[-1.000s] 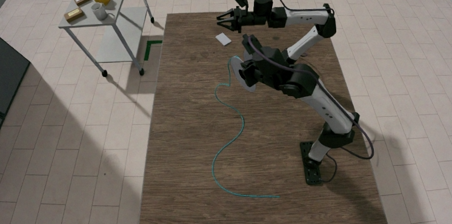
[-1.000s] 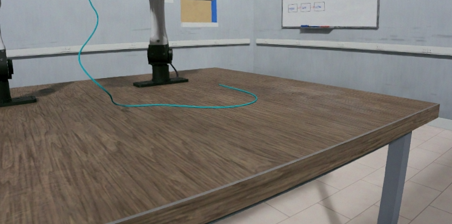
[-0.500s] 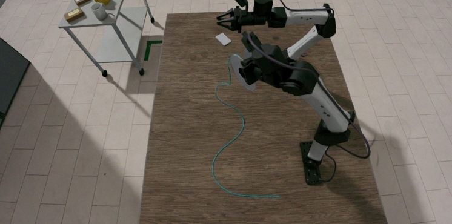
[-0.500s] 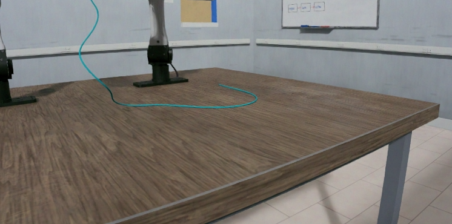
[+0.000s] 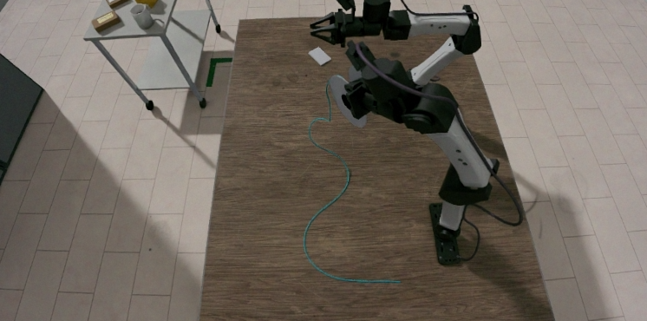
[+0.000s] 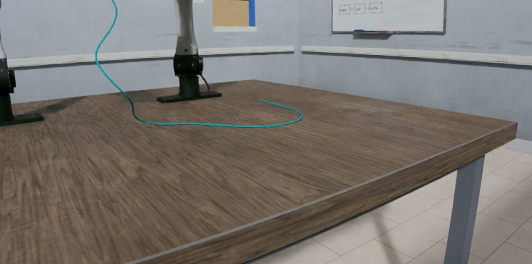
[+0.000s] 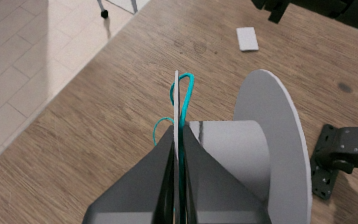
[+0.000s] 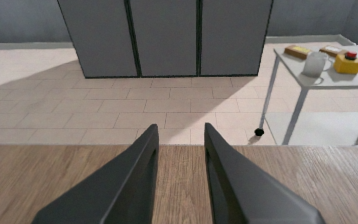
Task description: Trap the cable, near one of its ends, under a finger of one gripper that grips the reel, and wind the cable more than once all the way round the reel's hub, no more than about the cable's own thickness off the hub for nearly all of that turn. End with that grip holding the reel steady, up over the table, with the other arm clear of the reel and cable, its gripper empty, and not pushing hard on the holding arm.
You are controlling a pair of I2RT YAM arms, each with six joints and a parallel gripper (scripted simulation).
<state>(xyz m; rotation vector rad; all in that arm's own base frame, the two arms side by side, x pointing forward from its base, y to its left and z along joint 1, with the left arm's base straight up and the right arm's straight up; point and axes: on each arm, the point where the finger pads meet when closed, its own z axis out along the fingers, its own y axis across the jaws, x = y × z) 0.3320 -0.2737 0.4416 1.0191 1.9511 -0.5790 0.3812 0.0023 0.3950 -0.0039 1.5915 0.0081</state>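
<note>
Right now the grey reel is 3 cm behind my left hand, 1 cm to the right of it and 6 cm below it. The rest, counted from my left hand: white card 3 cm ahead, 51 cm to the right, 44 cm below.
</note>
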